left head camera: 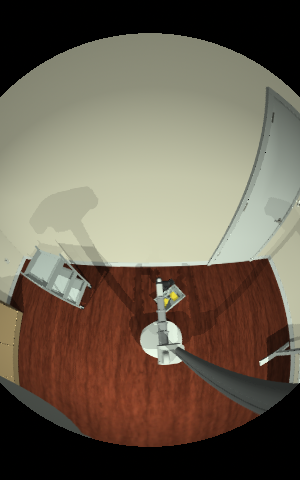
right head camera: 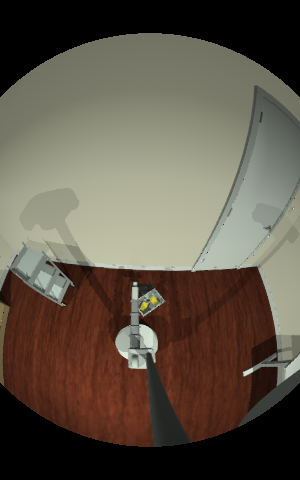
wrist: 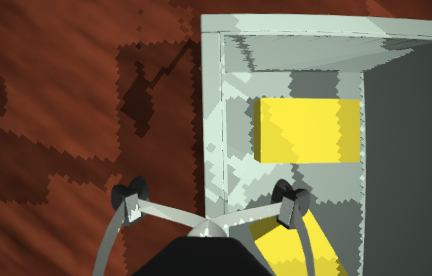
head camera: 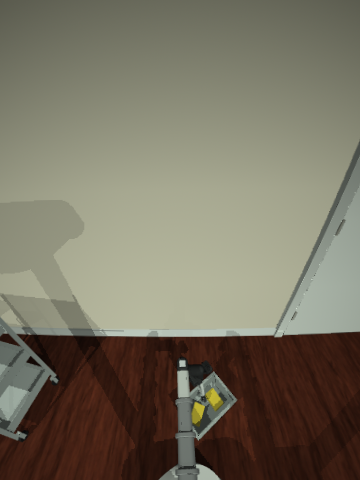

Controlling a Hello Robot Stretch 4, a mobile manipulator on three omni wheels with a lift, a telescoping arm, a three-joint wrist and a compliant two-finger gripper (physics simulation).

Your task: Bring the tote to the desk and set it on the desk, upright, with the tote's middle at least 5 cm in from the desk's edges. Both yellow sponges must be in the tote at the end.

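Places are measured from the robot's base along level axes (x left, y back, z up), in centimetres.
Pixels of known places: gripper, between the fingertips: (left head camera: 164, 292).
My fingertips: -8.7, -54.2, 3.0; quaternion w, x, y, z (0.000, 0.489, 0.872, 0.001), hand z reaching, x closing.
Observation:
Ahead of a thing's pixels: the offset from my fingertips to its middle, as dx, dy, dz.
The grey tote (head camera: 225, 386) (right head camera: 160, 295) (wrist: 212, 90) stands upright on the wooden floor, right of the arm in the head view. One yellow sponge @[-10.2, +5.0, -3.1] (head camera: 214, 398) (left head camera: 173, 296) (right head camera: 153, 300) (wrist: 310, 131) lies flat in it. The other yellow sponge @[+1.1, +12.0, -3.1] (head camera: 198, 414) (right head camera: 144, 305) (wrist: 300, 247) lies turned at an angle in it, partly behind a finger in the wrist view. My gripper (wrist: 210, 194) is open. In the wrist view its fingers appear on either side of the tote's left wall, one over the floor and one over the inside; the height gap is unclear. I cannot make out the desk for certain.
A grey shelf cart (head camera: 30, 351) (left head camera: 50, 291) stands at the left by the wall. A white door (head camera: 330, 280) (left head camera: 250, 210) (right head camera: 240, 210) is at the right. A tan wooden piece (left head camera: 7, 340) shows at the left edge, and part of a white frame (left head camera: 275, 355) at the right edge.

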